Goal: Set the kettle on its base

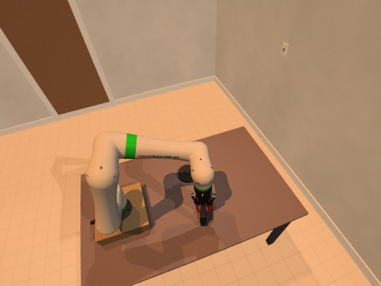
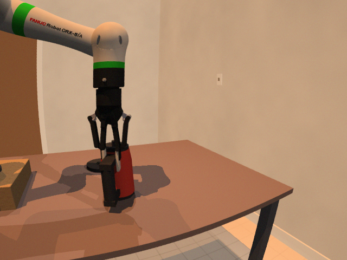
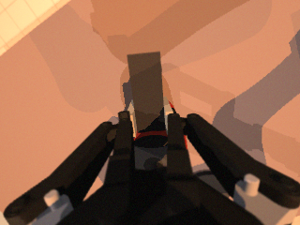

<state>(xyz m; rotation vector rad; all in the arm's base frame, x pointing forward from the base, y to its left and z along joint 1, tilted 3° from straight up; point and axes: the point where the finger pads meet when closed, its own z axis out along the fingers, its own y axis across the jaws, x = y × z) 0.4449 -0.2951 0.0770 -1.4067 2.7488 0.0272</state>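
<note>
Right now the red kettle is 5 cm below my hand, 2 cm to the left of it and 2 cm ahead of it. Round my hand: round black base (34 cm to the left, 14 cm below, 8 cm ahead).
</note>
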